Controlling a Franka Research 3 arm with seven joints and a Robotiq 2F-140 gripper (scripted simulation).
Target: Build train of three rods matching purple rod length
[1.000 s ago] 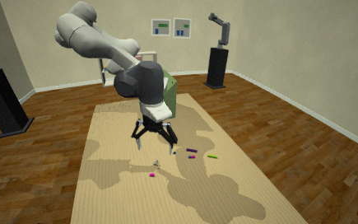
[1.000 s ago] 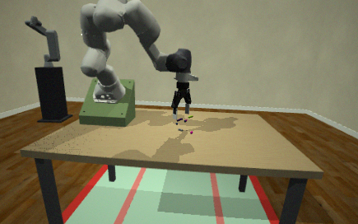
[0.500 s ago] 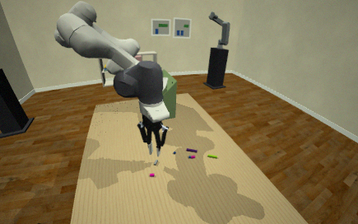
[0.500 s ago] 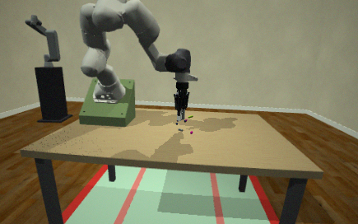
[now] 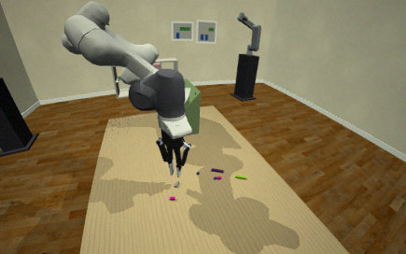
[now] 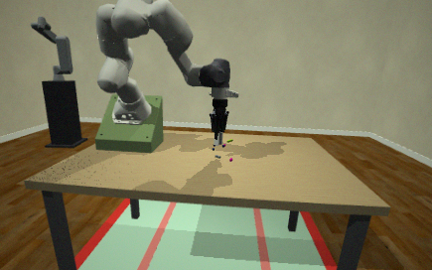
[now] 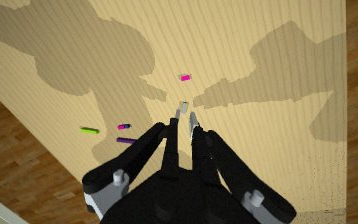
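My hand is 10 cm above the grey rod. From my hand the other things lie so: purple rod (21 cm to the left, 10 cm below, 1 cm ahead); dark blue piece (11 cm to the left, 10 cm below, 2 cm behind); lime rod (29 cm to the left, 10 cm below, 10 cm ahead).
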